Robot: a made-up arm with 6 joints. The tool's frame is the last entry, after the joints.
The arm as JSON. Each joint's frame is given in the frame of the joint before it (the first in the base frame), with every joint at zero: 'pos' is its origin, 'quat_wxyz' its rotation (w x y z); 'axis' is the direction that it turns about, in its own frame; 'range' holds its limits. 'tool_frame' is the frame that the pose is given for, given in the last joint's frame.
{
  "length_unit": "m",
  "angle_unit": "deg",
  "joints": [
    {
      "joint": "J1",
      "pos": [
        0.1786,
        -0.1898,
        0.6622
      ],
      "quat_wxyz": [
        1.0,
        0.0,
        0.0,
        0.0
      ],
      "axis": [
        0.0,
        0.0,
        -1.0
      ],
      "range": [
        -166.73,
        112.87
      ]
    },
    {
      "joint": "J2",
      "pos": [
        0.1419,
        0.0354,
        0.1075
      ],
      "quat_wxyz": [
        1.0,
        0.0,
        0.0,
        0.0
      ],
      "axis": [
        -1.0,
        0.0,
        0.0
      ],
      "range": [
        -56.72,
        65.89
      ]
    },
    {
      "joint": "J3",
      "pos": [
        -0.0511,
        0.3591,
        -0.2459
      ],
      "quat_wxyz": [
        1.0,
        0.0,
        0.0,
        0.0
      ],
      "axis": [
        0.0,
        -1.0,
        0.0
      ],
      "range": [
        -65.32,
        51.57
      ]
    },
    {
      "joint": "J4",
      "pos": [
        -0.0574,
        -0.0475,
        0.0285
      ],
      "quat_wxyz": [
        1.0,
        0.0,
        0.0,
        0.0
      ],
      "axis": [
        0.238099,
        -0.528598,
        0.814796
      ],
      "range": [
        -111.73,
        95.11
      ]
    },
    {
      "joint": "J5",
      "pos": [
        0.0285,
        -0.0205,
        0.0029
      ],
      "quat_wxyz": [
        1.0,
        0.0,
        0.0,
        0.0
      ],
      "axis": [
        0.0,
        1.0,
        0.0
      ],
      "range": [
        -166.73,
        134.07
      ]
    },
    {
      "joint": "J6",
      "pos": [
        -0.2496,
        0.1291,
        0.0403
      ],
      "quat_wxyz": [
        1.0,
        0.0,
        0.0,
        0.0
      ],
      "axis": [
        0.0,
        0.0,
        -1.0
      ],
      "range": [
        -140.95,
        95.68
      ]
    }
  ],
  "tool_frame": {
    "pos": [
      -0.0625,
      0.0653,
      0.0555
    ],
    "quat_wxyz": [
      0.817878,
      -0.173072,
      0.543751,
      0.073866
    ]
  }
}
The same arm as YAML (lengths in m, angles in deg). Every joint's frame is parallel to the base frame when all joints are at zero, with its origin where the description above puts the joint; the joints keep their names.
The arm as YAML. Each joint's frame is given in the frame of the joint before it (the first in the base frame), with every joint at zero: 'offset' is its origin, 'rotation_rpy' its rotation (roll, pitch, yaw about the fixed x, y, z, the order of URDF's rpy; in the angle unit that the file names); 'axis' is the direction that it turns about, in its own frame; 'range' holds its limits. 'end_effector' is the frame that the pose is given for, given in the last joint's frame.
length_unit: m
angle_unit: deg
chain:
  - id: J1
    offset: [0.1786, -0.1898, 0.6622]
    rotation_rpy: [0.0, 0.0, 0.0]
    axis: "-z"
    range: [-166.73, 112.87]
  - id: J2
    offset: [0.1419, 0.0354, 0.1075]
    rotation_rpy: [0.0, 0.0, 0.0]
    axis: "-x"
    range: [-56.72, 65.89]
  - id: J3
    offset: [-0.0511, 0.3591, -0.2459]
    rotation_rpy: [0.0, 0.0, 0.0]
    axis: "-y"
    range: [-65.32, 51.57]
  - id: J4
    offset: [-0.0574, -0.0475, 0.0285]
    rotation_rpy: [0.0, 0.0, 0.0]
    axis: [0.238099, -0.528598, 0.814796]
    range: [-111.73, 95.11]
  - id: J5
    offset: [0.0285, -0.0205, 0.0029]
    rotation_rpy: [0.0, 0.0, 0.0]
    axis: "+y"
    range: [-166.73, 134.07]
  - id: J6
    offset: [-0.2496, 0.1291, 0.0403]
    rotation_rpy: [0.0, 0.0, 0.0]
    axis: "-z"
    range: [-140.95, 95.68]
end_effector:
  offset: [-0.0625, 0.0653, 0.0555]
  rotation_rpy: [-30.17, 66.21, -9.62]

